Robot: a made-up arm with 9 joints. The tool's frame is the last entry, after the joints. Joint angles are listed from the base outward. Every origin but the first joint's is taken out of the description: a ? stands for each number. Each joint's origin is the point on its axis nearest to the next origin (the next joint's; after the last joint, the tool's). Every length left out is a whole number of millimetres.
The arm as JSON. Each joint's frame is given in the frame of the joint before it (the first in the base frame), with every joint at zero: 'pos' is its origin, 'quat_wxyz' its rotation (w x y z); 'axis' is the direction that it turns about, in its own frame. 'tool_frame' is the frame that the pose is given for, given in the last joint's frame.
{
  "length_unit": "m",
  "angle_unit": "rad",
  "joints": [
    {
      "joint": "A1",
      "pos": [
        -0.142,
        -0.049,
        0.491
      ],
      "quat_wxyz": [
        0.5,
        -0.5,
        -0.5,
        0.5
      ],
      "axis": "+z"
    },
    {
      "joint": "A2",
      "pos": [
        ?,
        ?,
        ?
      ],
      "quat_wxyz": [
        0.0,
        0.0,
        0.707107,
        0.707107
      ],
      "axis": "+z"
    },
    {
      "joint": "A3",
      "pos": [
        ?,
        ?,
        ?
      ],
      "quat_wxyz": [
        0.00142,
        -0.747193,
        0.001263,
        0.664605
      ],
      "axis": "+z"
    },
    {
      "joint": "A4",
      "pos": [
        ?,
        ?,
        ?
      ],
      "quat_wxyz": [
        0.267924,
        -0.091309,
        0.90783,
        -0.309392
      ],
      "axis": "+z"
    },
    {
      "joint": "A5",
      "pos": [
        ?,
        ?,
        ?
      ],
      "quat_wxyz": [
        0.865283,
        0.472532,
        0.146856,
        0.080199
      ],
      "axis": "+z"
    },
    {
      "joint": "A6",
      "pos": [
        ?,
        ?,
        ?
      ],
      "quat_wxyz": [
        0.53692,
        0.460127,
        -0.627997,
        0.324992
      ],
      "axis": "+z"
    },
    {
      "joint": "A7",
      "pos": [
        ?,
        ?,
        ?
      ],
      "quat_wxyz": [
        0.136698,
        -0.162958,
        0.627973,
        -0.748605
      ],
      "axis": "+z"
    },
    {
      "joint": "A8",
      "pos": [
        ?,
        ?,
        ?
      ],
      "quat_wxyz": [
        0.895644,
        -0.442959,
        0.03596,
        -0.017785
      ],
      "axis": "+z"
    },
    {
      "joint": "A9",
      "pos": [
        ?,
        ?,
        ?
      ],
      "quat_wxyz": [
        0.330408,
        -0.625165,
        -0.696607,
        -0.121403
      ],
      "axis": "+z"
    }
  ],
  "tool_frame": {
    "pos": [
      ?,
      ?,
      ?
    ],
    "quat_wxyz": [
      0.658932,
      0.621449,
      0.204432,
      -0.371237
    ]
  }
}
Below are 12 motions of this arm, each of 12 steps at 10 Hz.
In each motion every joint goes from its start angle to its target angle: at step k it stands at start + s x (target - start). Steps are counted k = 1, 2, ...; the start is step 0. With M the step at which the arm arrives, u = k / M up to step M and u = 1 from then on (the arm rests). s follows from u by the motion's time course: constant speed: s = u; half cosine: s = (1 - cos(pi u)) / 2; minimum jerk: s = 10 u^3 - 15 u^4 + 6 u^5.
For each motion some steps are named. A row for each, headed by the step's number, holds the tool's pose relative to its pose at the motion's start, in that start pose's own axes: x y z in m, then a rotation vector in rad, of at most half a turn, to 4 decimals.
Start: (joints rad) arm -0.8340 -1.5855 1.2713 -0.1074 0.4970 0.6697 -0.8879 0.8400 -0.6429
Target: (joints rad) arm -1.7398 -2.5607 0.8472 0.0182 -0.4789 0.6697 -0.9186 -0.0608 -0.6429
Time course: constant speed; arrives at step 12
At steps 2, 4, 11, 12:
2: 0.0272 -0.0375 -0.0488 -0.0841 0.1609 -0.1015
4: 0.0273 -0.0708 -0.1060 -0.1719 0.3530 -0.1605
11: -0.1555 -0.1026 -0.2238 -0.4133 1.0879 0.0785
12: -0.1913 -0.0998 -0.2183 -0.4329 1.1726 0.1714

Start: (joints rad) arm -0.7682 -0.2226 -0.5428 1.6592 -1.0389 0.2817 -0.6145 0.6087 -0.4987
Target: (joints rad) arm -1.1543 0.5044 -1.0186 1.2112 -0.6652 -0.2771 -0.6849 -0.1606 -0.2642
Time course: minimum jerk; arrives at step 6
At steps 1, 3, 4, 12:
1: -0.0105 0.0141 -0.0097 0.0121 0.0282 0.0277
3: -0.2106 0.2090 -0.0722 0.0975 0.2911 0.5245
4: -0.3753 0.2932 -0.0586 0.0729 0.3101 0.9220
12: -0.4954 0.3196 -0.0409 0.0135 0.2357 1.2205

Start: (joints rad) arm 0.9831 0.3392 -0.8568 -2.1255 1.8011 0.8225 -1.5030 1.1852 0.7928
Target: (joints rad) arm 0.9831 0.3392 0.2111 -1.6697 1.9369 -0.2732 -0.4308 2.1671 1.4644
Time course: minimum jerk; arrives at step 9
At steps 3, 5, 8, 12:
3: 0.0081 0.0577 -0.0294 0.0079 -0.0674 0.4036
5: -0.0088 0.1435 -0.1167 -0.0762 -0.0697 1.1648
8: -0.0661 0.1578 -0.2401 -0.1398 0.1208 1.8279
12: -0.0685 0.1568 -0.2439 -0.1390 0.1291 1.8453

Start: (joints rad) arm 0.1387 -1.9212 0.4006 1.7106 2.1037 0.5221 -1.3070 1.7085 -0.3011
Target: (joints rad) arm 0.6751 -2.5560 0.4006 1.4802 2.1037 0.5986 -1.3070 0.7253 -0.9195
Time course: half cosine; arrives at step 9
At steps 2, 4, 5, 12:
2: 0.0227 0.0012 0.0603 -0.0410 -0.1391 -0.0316
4: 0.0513 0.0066 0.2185 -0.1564 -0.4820 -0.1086
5: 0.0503 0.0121 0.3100 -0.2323 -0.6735 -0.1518
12: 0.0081 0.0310 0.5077 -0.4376 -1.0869 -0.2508

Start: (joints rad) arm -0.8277 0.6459 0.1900 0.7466 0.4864 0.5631 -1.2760 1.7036 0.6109
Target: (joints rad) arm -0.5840 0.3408 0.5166 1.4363 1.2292 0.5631 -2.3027 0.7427 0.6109
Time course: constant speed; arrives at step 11
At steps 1, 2, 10, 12:
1: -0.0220 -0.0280 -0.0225 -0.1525 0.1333 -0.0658
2: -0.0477 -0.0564 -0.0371 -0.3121 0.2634 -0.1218
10: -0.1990 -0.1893 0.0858 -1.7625 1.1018 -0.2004
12: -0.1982 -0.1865 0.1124 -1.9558 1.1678 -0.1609

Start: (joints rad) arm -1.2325 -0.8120 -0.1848 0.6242 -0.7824 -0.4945 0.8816 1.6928 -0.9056
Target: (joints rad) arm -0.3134 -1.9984 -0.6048 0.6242 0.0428 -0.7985 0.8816 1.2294 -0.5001
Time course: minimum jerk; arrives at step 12
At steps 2, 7, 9, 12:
2: 0.0076 -0.0102 -0.0123 -0.0655 0.0016 -0.0095
7: 0.0885 -0.1341 -0.1453 -1.0770 0.0536 0.0513
9: 0.1087 -0.1502 -0.1851 -1.3626 0.0680 0.1666
12: 0.1161 -0.1548 -0.2036 -1.4584 0.0732 0.2233

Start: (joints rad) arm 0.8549 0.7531 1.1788 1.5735 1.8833 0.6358 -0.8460 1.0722 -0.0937
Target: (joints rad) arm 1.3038 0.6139 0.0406 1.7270 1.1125 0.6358 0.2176 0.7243 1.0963
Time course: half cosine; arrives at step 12
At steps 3, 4, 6, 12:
3: -0.0849 0.0353 -0.0153 0.0054 0.0960 0.2376
4: -0.1427 0.0467 -0.0208 0.0045 0.1426 0.4034
6: -0.2582 0.0388 -0.0271 -0.0045 0.1805 0.7795
12: -0.3601 -0.0158 -0.0604 0.0023 -0.0059 1.3123

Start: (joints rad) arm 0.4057 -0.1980 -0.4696 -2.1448 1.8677 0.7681 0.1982 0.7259 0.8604
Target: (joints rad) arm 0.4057 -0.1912 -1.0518 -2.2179 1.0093 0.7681 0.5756 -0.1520 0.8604
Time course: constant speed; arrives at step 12
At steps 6, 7, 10, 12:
6: -0.1172 -0.1174 -0.0238 -0.2348 0.3102 -0.4933
7: -0.1431 -0.1289 -0.0244 -0.2768 0.3812 -0.5611
10: -0.2233 -0.1494 -0.0156 -0.4109 0.6203 -0.7317
12: -0.2740 -0.1532 0.0002 -0.5084 0.7976 -0.8142

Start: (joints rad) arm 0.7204 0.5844 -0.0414 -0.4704 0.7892 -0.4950 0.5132 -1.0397 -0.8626
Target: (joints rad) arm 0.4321 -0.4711 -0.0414 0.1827 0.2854 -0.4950 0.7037 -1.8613 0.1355
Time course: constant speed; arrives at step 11
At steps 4, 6, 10, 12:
4: -0.2741 -0.1633 -0.2343 -0.6059 0.6857 0.0758
6: -0.4351 -0.2665 -0.2336 -0.9096 1.0564 0.1465
10: -0.6493 -0.4037 -0.0211 -1.4807 1.8488 0.3976
12: -0.6633 -0.4129 0.0522 -1.6069 2.0553 0.4954

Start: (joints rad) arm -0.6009 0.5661 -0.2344 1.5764 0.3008 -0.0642 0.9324 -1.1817 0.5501
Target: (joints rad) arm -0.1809 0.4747 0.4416 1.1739 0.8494 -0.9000 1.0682 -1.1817 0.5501
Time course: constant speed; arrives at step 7
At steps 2, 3, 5, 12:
2: -0.0383 0.0167 -0.0345 0.0174 0.1125 0.1284
3: -0.0608 0.0213 -0.0531 0.0126 0.1734 0.1974
5: -0.1130 0.0181 -0.0934 -0.0264 0.3100 0.3402
12: -0.1734 -0.0088 -0.1362 -0.1080 0.4712 0.4793

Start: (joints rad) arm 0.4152 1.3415 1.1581 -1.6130 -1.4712 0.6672 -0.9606 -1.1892 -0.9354
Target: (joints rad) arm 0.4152 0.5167 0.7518 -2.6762 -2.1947 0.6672 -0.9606 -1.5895 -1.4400
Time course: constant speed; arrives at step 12
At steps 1, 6, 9, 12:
1: -0.0081 0.0144 -0.0373 0.0119 0.0560 0.0197
6: -0.1044 0.0903 -0.2185 0.0579 0.3406 0.1341
9: -0.2048 0.1318 -0.3083 0.0832 0.5142 0.2104
12: -0.3321 0.1653 -0.3722 0.1125 0.6914 0.2897

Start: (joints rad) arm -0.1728 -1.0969 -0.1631 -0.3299 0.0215 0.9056 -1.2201 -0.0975 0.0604
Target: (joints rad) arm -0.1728 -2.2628 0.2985 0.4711 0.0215 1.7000 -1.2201 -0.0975 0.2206
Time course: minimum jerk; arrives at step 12
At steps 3, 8, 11, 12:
3: -0.0127 -0.0042 0.0202 -0.1406 -0.1159 -0.0265
8: -0.1726 0.0631 0.1042 -0.9605 -0.9762 -0.0665
11: -0.2345 0.0963 0.0884 -1.1593 -1.2533 -0.0121
12: -0.2360 0.0971 0.0877 -1.1639 -1.2602 -0.0102

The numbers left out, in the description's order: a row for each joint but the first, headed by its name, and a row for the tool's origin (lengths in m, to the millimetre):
A2: 0.228 -0.128 0.0
A3: 0.03 0.022 0.0
A4: 0.0 0.016 0.0
A5: -0.055 0.023 0.0
A6: 0.023 0.072 0.0
A7: 0.035 -0.158 0.0
A8: -0.009 0.101 0.0
A9: -0.186 -0.207 0.0
tool: 0.317 0.217 0.0

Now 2 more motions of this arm.
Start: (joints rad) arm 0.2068 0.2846 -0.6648 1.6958 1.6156 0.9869 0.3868 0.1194 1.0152
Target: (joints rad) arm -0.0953 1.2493 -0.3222 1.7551 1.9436 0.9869 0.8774 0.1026 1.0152
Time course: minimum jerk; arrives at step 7
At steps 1, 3, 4, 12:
1: 0.0035 0.0060 -0.0003 0.0027 -0.0129 0.0256
3: 0.0258 0.1054 -0.0075 0.0702 -0.1694 0.4048
4: 0.0043 0.1826 -0.0190 0.1573 -0.2400 0.6901
12: -0.0766 0.2668 -0.0439 0.3272 -0.2547 1.0644

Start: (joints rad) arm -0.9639 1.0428 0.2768 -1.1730 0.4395 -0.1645 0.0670 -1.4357 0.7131
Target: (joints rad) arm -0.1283 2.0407 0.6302 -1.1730 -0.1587 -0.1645 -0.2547 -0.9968 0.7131
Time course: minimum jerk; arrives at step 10
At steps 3, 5, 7, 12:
3: 0.0151 0.0547 -0.0613 0.1287 0.2197 0.1192
5: -0.0165 0.1883 -0.1588 0.3337 0.7073 0.3874
7: -0.1187 0.3004 -0.1967 0.4299 1.2392 0.6373
12: -0.1806 0.3336 -0.1919 0.4260 1.5098 0.7316

